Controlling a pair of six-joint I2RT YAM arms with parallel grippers.
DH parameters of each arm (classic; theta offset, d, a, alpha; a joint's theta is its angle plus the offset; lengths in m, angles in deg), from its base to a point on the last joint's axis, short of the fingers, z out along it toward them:
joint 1: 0 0.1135 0.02 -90
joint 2: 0 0 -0.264 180
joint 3: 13.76 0 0.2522 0
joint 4: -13.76 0 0.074 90
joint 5: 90 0 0 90
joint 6: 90 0.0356 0 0
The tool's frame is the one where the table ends.
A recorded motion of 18 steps. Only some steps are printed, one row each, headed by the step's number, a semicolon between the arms.
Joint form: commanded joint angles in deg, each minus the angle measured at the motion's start. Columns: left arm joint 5, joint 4, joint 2, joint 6, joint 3, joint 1; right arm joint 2, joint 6, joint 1, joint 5, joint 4, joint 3.
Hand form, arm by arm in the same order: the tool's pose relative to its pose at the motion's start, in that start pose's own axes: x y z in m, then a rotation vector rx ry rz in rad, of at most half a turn. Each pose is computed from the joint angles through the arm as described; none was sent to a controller.
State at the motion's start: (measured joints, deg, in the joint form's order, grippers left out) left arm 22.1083 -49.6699 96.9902 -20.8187 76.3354 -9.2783; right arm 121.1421 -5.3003 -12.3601 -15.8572 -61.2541 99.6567
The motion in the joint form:
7: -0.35 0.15 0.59 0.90 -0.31 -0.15; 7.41 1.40 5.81 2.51 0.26 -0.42
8: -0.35 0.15 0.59 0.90 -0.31 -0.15; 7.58 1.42 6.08 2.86 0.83 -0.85
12: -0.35 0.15 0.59 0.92 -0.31 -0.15; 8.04 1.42 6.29 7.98 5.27 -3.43
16: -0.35 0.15 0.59 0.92 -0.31 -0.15; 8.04 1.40 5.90 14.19 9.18 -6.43
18: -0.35 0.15 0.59 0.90 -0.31 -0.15; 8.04 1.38 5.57 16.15 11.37 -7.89
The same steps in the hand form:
7: 0.0003 0.0014 0.0047 -0.0095 0.0104 0.0131; 0.0008 0.0254 0.0638 0.0251 0.1558 -0.0404
8: 0.0003 0.0014 0.0047 -0.0095 0.0104 0.0131; 0.0015 0.0263 0.0672 0.0309 0.1577 -0.0449
12: 0.0003 0.0014 0.0047 -0.0095 0.0104 0.0135; 0.0035 0.0210 0.0808 0.1203 0.1385 -0.0603
16: 0.0003 0.0014 0.0047 -0.0095 0.0104 0.0135; 0.0081 0.0113 0.0907 0.2296 0.1259 -0.0633
18: 0.0003 0.0014 0.0047 -0.0095 0.0104 0.0131; 0.0101 0.0063 0.0952 0.2647 0.1138 -0.0616

